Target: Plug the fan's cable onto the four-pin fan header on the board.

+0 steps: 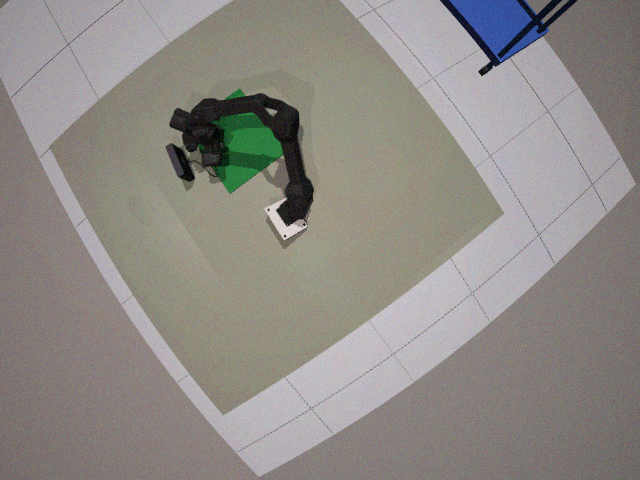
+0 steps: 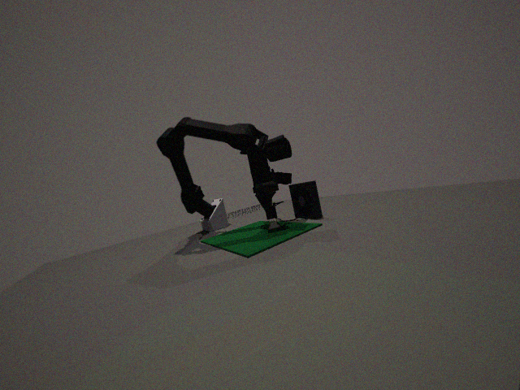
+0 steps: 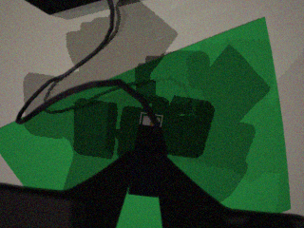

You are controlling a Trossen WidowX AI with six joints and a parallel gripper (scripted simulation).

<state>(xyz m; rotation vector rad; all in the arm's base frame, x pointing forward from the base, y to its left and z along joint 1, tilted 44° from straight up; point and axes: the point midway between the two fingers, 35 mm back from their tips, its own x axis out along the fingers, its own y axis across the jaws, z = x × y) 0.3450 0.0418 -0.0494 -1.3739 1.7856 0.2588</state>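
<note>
Now: the black plug 1 cm to the left of my gripper tip and 1 cm above it. Also, from my gripper tip: black fan (2 cm ahead, 13 cm to the left, 1 cm above); green board (1 cm behind, 6 cm to the right, 6 cm below); white four-pin header (4 cm below).
</note>
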